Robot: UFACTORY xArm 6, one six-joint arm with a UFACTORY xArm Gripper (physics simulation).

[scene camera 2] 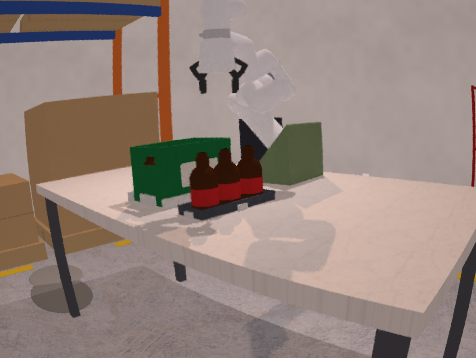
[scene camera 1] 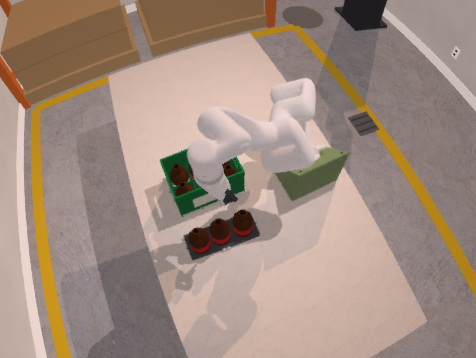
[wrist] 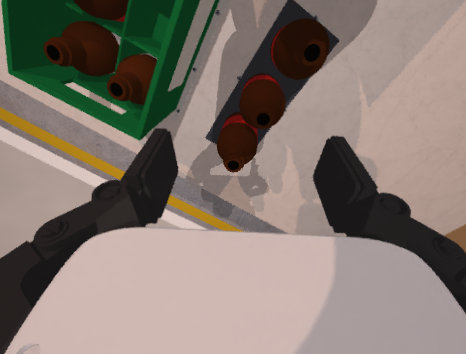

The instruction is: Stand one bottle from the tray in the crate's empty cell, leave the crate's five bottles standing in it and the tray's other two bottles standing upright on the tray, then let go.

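Seen in the pictures: gripper, fingertip midpoint: (scene camera 2: 219, 93) (wrist: 246, 153); arm's base, origin of the base link: (scene camera 2: 283, 147).
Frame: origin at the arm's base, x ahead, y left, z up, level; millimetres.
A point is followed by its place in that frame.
Observation:
A green crate (scene camera 1: 239, 185) @(x 279, y 9, z -30 mm) (scene camera 2: 155, 182) @(x 534, y -17, z -44 mm) (wrist: 142, 122) @(x 501, y 26, z 59 mm) holds brown bottles; one bottle (scene camera 1: 178, 175) @(x 493, y -89, z 10 mm) (wrist: 90, 47) @(x 476, y -91, z 7 mm) and another (scene camera 1: 184, 189) @(x 485, y -8, z 36 mm) (wrist: 137, 77) @(x 471, y -17, z 13 mm) stand at its left end in scene camera 1. The arm hides part of the crate there. In the wrist view, a cell beside the latter bottle looks empty. Three red-banded bottles stand upright on the dark tray (scene camera 1: 194, 254) @(x 525, y 195, z -110 mm) (scene camera 2: 260, 198) @(x 327, y 204, z -101 mm) (wrist: 230, 95) @(x 439, y 108, z -90 mm): left (scene camera 1: 199, 241) @(x 489, y 190, z 2 mm) (scene camera 2: 205, 182) @(x 507, y 197, z -27 mm) (wrist: 236, 142) @(x 471, y 155, z 6 mm), middle (scene camera 1: 220, 231) @(x 407, y 178, z 5 mm) (scene camera 2: 227, 175) @(x 427, y 187, z -22 mm) (wrist: 262, 102) @(x 393, y 145, z 24 mm), right (scene camera 1: 242, 223) @(x 324, y 174, z 3 mm) (scene camera 2: 249, 170) @(x 340, y 179, z -22 mm) (wrist: 300, 47) @(x 319, y 138, z 40 mm). My gripper (scene camera 2: 219, 89) @(x 389, y 126, z 201 mm) (wrist: 246, 153) @(x 389, y 126, z 201 mm) is open and empty, high above the crate and tray.
An olive-green block (scene camera 1: 317, 175) @(x -5, y 95, z 26 mm) (scene camera 2: 295, 155) @(x 51, y 102, z -17 mm) with a sloped side stands on the table (scene camera 1: 350, 280) @(x -4, y 503, z -115 mm) (scene camera 2: 380, 225) @(x 329, y 601, z -116 mm), right of the crate and near the arm's base. The crate's long wall stands close beside the tray. Large cardboard boxes (scene camera 1: 75, 40) (scene camera 2: 95, 150) stand beyond the table.

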